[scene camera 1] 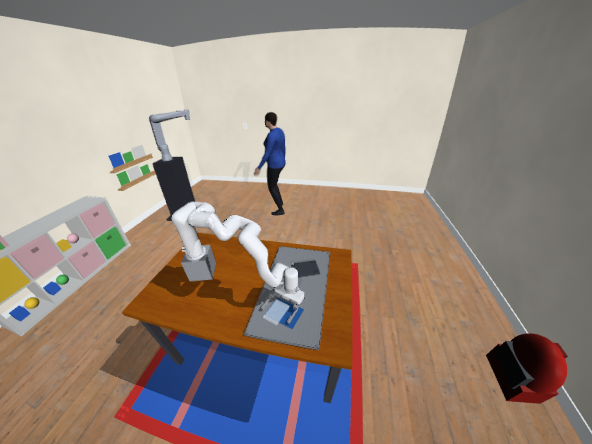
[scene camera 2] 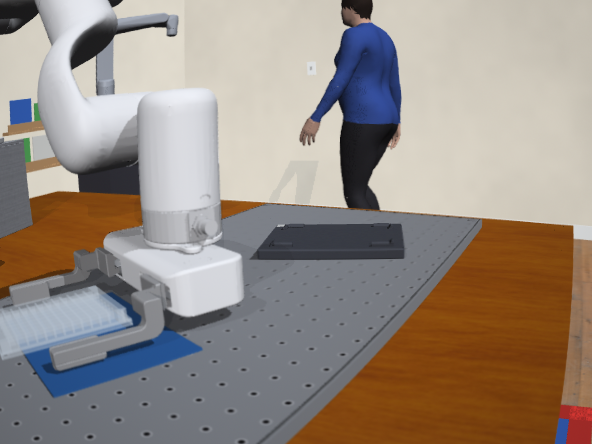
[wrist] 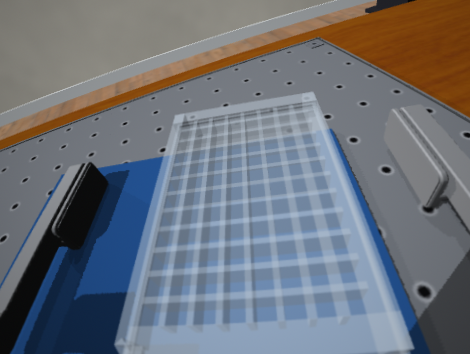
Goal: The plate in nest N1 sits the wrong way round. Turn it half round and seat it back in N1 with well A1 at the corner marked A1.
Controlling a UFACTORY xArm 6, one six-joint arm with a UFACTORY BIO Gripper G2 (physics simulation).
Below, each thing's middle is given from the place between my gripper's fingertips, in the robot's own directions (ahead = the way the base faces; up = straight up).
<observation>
Now: the clear well plate [wrist: 254, 231] 30 mm to the left of my hand. Round my hand: flat blue square [scene camera 2: 168, 346]: 50 mm ahead, 30 mm to the left, 10 mm below.
</observation>
